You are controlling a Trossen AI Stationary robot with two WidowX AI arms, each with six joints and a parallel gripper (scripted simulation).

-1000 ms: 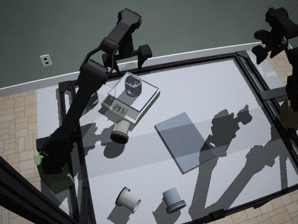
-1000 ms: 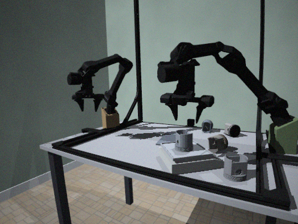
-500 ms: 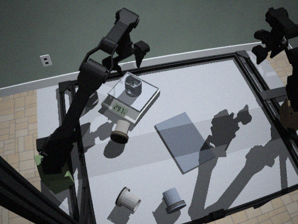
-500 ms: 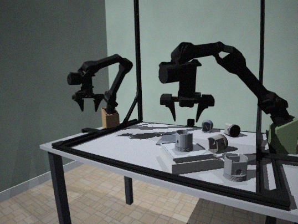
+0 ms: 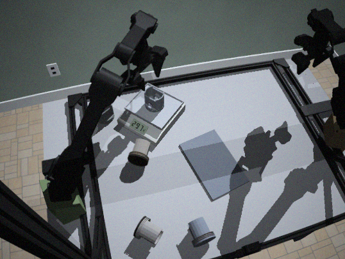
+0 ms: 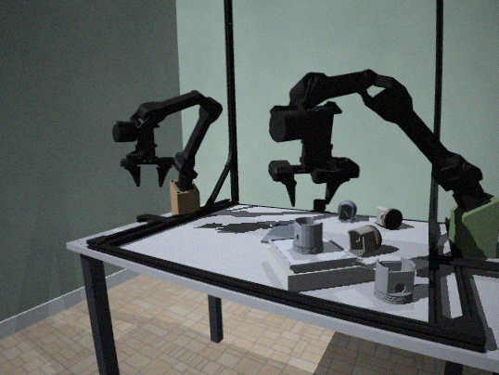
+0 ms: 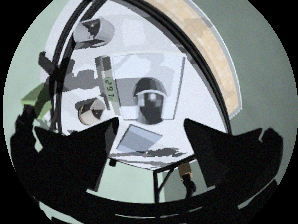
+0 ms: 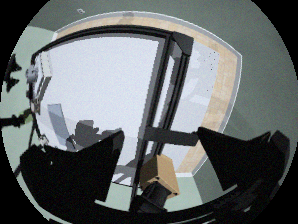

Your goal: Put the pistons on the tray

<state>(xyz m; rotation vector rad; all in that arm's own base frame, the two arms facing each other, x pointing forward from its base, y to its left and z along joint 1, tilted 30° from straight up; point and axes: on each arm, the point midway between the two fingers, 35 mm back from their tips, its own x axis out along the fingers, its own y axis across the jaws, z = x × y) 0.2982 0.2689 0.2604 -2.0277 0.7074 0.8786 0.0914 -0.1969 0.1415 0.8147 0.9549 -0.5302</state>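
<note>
The white scale lies 2 cm behind my left hand, 1 cm to the right of it and 15 cm below it. Also, from my left hand: flat steel tray 28 cm behind, 16 cm to the right, 19 cm below.
</note>
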